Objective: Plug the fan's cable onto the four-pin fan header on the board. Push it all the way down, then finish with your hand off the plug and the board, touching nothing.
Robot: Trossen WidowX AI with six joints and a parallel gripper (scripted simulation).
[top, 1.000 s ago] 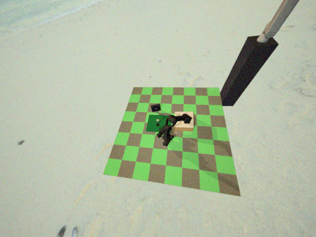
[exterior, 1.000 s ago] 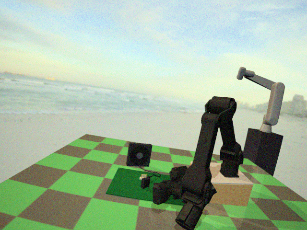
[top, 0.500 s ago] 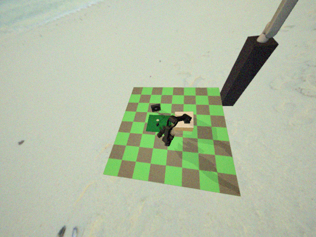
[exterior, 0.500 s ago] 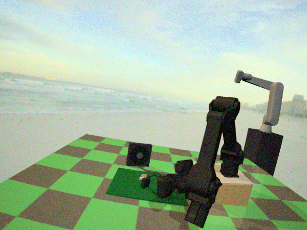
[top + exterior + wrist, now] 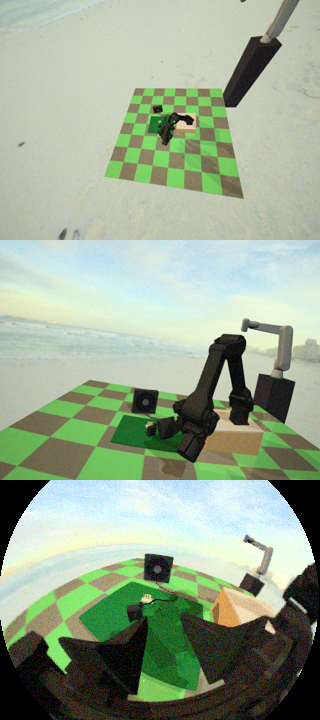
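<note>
Right now my gripper tip is 7 cm short of the dark fan plug, 6 cm above it and 3 cm to the left of it. From my gripper tip the other things lie so: black fan (25 cm to the right, 11 cm ahead, 3 cm below); dark green board (10 cm below, 6 cm to the right, 5 cm ahead); four-pin fan header (10 cm to the right, 8 cm below, 8 cm ahead).
</note>
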